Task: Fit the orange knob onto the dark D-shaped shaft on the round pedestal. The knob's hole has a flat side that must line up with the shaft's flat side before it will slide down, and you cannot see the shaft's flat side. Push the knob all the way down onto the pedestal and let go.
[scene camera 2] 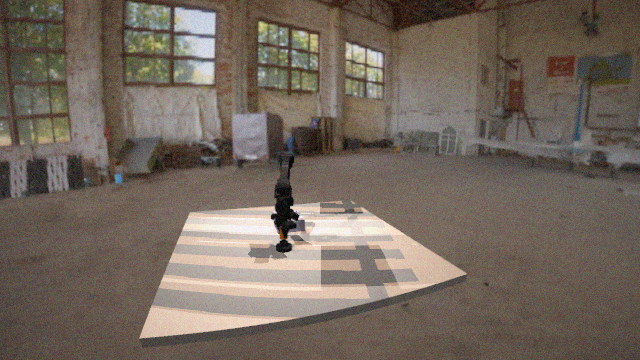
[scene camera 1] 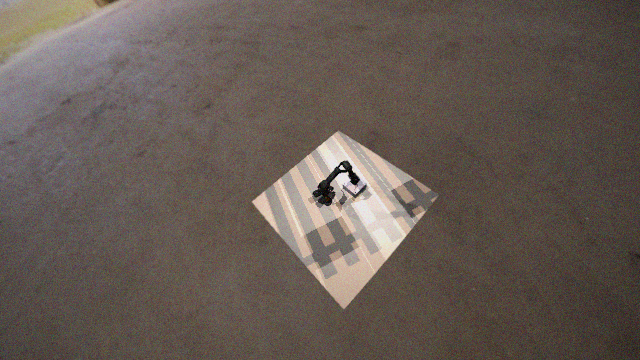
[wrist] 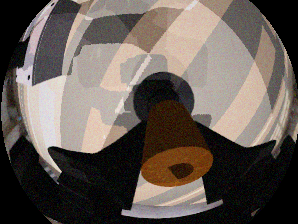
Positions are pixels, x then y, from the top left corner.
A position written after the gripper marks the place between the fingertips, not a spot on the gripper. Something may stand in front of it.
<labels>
The gripper (wrist: 169,125) carries an orange knob (wrist: 175,153).
</labels>
